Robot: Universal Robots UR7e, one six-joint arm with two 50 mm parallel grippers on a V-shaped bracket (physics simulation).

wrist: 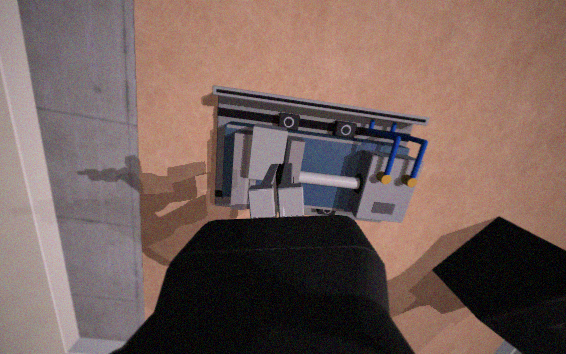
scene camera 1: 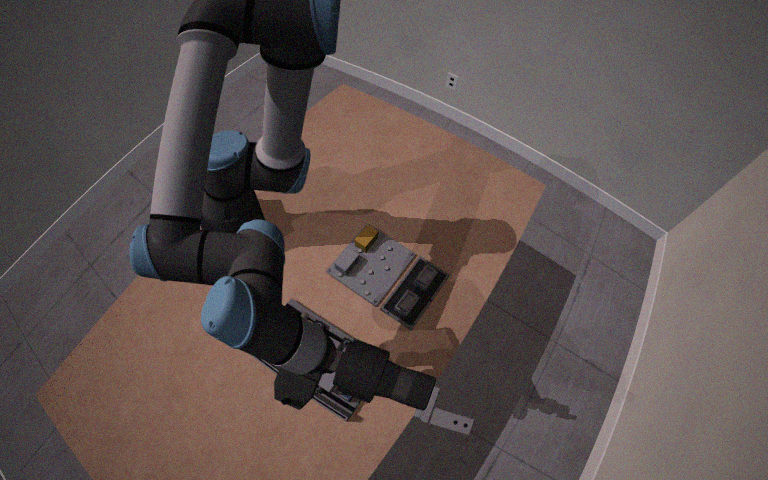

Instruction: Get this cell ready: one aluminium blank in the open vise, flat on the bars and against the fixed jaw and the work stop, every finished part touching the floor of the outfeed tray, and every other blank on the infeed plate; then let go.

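Pixels of known places: hand, tool point: (wrist: 281, 183); arm's base, link origin: (wrist: 565, 325) (scene camera 1: 227, 206).
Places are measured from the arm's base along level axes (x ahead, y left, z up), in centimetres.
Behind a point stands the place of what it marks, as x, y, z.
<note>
The vise (scene camera 1: 338, 408) @[50.6, -31.7, -11.6] (wrist: 382, 207) @[31.1, -18.7, -4.0] is partly hidden under my arm in the scene view and shows from above in the wrist view. A light grey blank (wrist: 269, 150) @[46.4, -26.8, -2.0] lies across its jaw area, between the left jaw (wrist: 241, 170) and the jaw on the rod (wrist: 296, 157) @[43.1, -25.5, -4.0]. Whether it is flat or touches the left jaw and stop cannot be told. My gripper (wrist: 281, 172) @[45.3, -26.7, 7.9] is shut with nothing seen between its fingers, its tips over the blank's near right corner. A grey block (scene camera 1: 347, 262) @[35.6, 3.5, -9.2] and a yellow block (scene camera 1: 367, 238) @[37.2, 12.4, -9.3] sit on the infeed plate (scene camera 1: 352, 280) @[38.4, 0.7, -12.8]. Two finished parts (scene camera 1: 425, 275) @[55.7, 9.8, -10.9] (scene camera 1: 407, 303) @[54.4, 0.4, -10.9] lie in the outfeed tray (scene camera 1: 396, 318) @[53.4, -4.0, -12.5].
The second gripper's black body (scene camera 1: 362, 370) @[55.7, -26.4, 34.8] (wrist: 505, 280) @[7.0, -4.6, -4.6] sticks out beside the working one, with a pale finger (scene camera 1: 464, 423) @[70.2, -27.4, 33.1] toward the table edge. Blue hoses (wrist: 393, 157) @[31.8, -26.0, -2.6] with yellow fittings rise at the vise's right end. A rail (wrist: 320, 104) @[39.7, -31.7, -8.6] runs along its far side.
</note>
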